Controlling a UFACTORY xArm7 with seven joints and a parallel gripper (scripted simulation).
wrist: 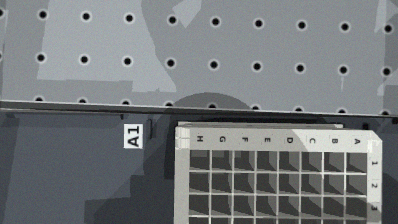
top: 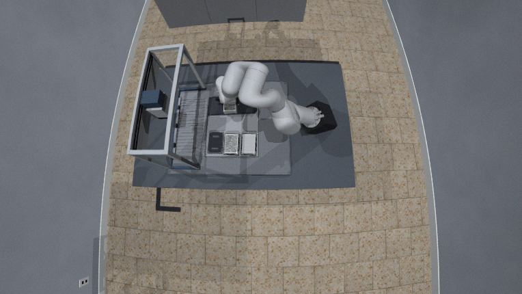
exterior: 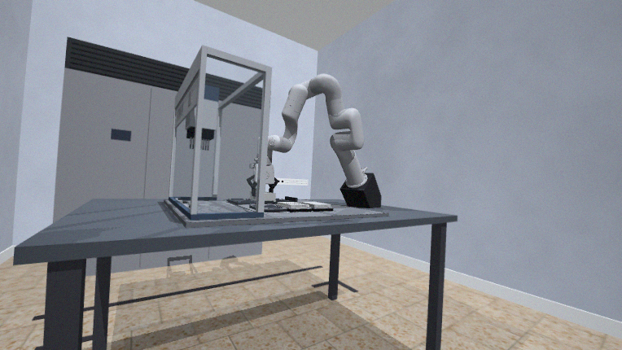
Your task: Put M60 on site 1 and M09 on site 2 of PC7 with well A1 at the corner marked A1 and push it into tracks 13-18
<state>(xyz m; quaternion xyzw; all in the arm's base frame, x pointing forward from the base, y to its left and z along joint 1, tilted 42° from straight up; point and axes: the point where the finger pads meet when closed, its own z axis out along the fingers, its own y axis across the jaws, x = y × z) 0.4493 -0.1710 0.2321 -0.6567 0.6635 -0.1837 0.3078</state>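
Now: the dark plate carrier PC7 3 cm below my hand and 1 cm behind it. Also, from my hand: nest S1 (27 cm to the left, 14 cm behind, 4 cm below); 96-well plate M06 (27 cm to the left, 3 cm behind, 2 cm below); nest S3 (26 cm to the left, 8 cm ahead, 4 cm below).
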